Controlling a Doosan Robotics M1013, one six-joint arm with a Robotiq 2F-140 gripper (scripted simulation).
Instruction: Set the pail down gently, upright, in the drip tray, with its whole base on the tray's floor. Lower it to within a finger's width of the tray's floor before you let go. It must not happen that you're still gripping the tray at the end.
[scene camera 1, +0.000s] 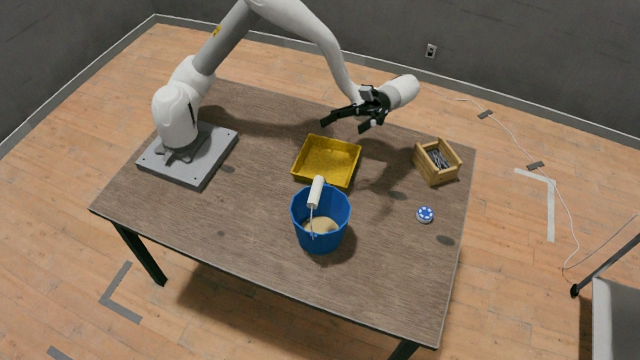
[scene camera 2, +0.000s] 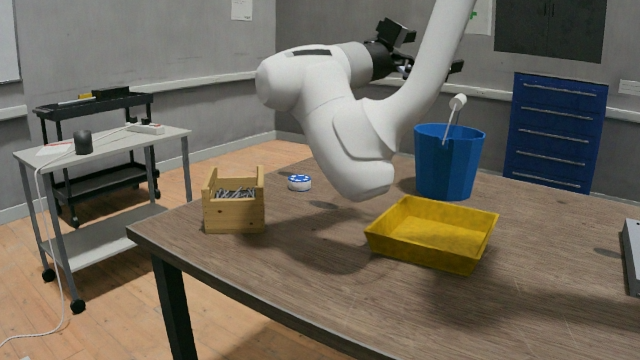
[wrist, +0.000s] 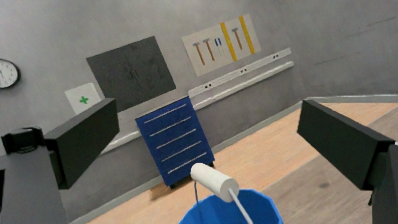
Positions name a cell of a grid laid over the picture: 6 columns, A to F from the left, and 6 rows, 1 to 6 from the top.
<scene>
I see my gripper (scene camera 2: E1), a blue pail (scene camera 2: E3) and a yellow drip tray (scene camera 2: D4).
The yellow drip tray shows as well in scene camera 1 (scene camera 1: D3). My gripper also shows in scene camera 1 (scene camera 1: D3) and in the wrist view (wrist: D4). The wrist view misses the yellow drip tray: it is out of frame.
</scene>
